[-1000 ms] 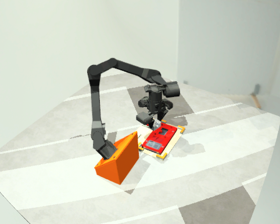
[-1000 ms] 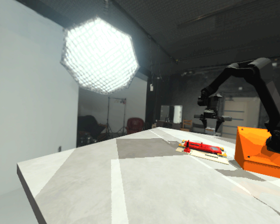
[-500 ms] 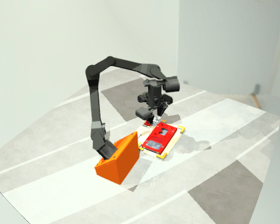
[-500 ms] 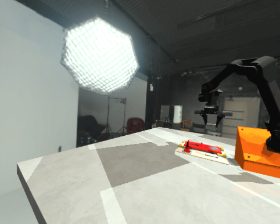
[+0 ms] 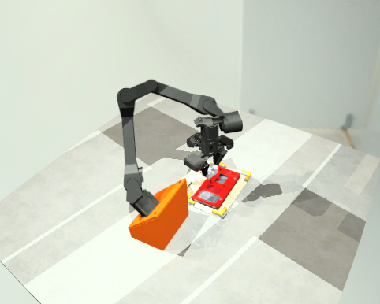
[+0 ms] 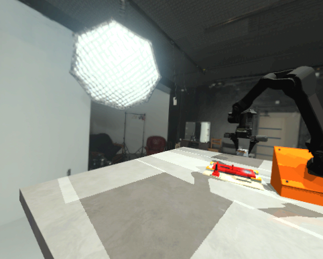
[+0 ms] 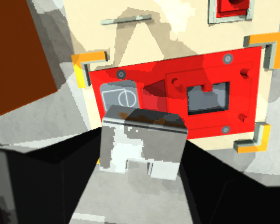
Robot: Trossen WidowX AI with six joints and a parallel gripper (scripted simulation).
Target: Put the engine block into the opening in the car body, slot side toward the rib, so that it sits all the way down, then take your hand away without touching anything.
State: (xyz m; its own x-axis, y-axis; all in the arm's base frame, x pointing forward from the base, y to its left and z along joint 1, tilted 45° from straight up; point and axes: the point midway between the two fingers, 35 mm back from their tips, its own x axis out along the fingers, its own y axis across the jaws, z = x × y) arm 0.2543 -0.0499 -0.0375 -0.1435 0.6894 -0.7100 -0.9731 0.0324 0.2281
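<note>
Now: gripper tip 1 cm below the engine block.
</note>
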